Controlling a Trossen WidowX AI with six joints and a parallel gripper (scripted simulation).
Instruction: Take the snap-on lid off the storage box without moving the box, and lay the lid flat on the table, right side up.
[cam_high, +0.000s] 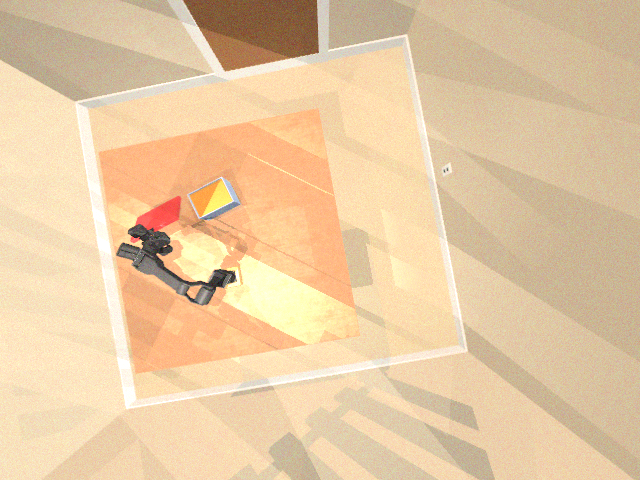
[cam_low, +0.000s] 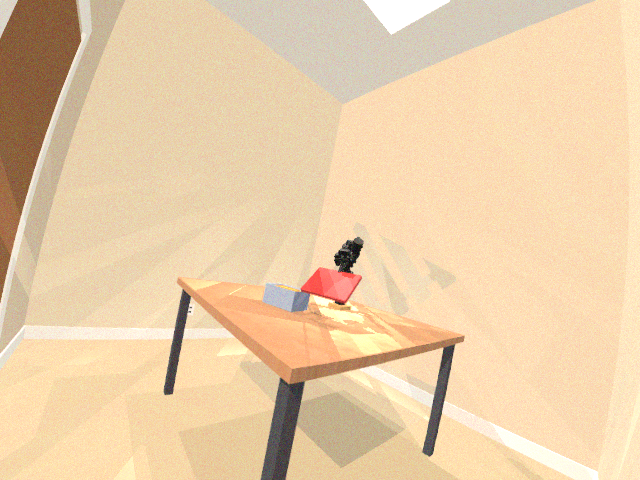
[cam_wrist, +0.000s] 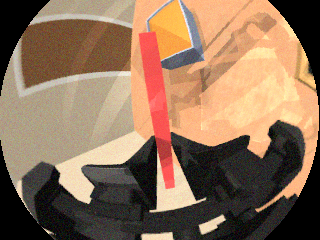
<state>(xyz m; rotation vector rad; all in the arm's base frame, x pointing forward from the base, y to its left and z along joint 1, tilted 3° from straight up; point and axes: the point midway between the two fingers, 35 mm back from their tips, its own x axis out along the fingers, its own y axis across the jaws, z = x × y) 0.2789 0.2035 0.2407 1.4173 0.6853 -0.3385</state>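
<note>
My gripper tip is now 6 cm short of the lid, 2 cm to the right of it and 5 cm above it. From my gripper tip the other things lie so: storage box (12 cm ahead, 24 cm to the right, 18 cm below).
</note>
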